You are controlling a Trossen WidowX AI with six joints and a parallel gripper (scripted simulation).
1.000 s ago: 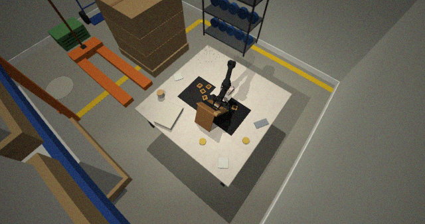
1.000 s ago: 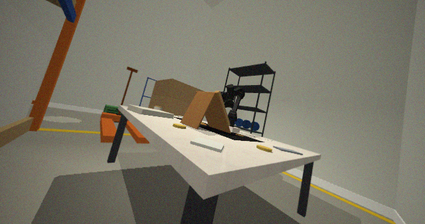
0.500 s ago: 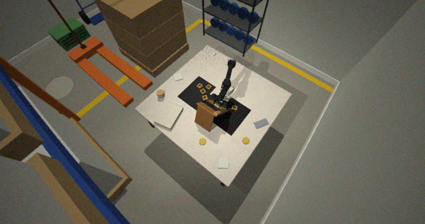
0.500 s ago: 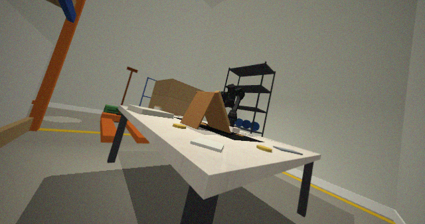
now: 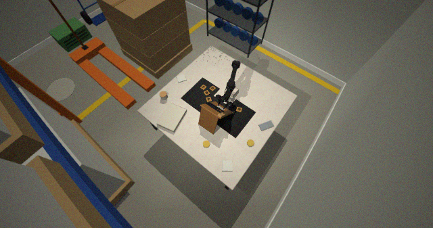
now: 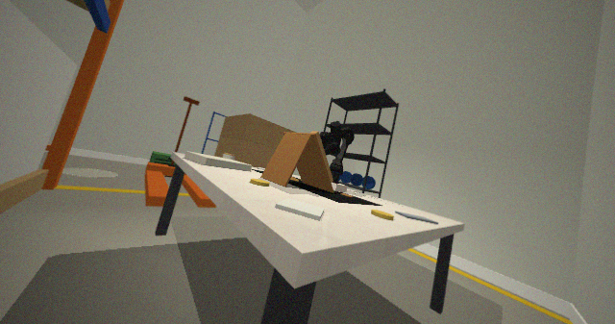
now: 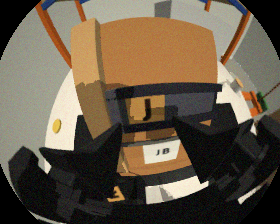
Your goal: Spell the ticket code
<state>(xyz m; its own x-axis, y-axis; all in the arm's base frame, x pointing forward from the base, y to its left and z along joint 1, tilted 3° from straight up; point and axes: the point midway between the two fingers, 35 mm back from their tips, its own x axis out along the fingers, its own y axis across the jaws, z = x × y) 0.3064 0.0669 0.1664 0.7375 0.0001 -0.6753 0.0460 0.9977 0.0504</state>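
Right now the white ticket is 40 mm behind my gripper tip, 30 mm to the right of it and 100 mm below it. The rest, counted from my gripper tip: black mat 130 mm behind, 90 mm to the right, 180 mm below; grey card 170 mm behind, 470 mm to the left, 180 mm below.
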